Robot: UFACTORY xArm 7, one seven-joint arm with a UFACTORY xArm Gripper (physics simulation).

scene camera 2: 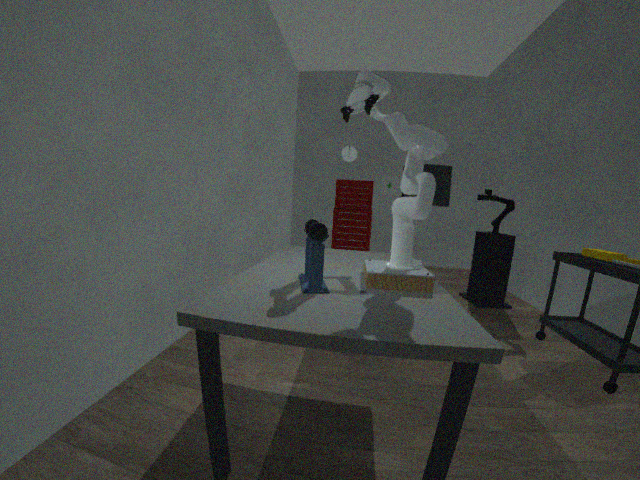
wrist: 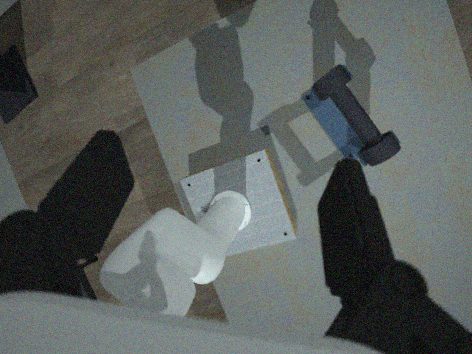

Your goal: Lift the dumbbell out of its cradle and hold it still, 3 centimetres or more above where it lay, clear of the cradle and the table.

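Places are measured from the arm's base along level axes (x ahead, y down, z left), in centimetres.
Where they show: gripper, fingertip midpoint: (scene camera 2: pixel 355 115) (wrist: pixel 225 169); arm's base, link origin: (scene camera 2: pixel 400 267) (wrist: pixel 230 210).
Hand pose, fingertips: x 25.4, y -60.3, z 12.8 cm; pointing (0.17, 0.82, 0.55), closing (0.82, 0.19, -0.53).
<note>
Each offset is from my fingertips to the top centre of the thing. Level surfaces: height alone.
The dark dumbbell {dz -2.1, dx +13.3, dy +41.0 cm} (scene camera 2: pixel 316 230) (wrist: pixel 357 113) rests on top of the blue cradle {dz -2.1, dx +13.3, dy +45.2 cm} (scene camera 2: pixel 314 263) (wrist: pixel 327 120), which stands upright on the table {dy +66.9 cm} (scene camera 2: pixel 248 304) (wrist: pixel 420 210). In the wrist view the dumbbell's bar runs slantwise between its two heads at the upper right. My gripper (scene camera 2: pixel 357 114) (wrist: pixel 225 169) is open, with its fingers wide apart and nothing between them. It is high above the table, well above the dumbbell and apart from it. In the wrist view the right fingertip overlaps the view near the cradle's lower end.
The white arm stands on a wood-sided base block (scene camera 2: pixel 399 282) (wrist: pixel 270 200) beside the cradle. A grey wall is on the left in the scene view. A black pedestal (scene camera 2: pixel 490 268) and a dark cart (scene camera 2: pixel 594 262) with yellow things on it stand on the floor at the right.
</note>
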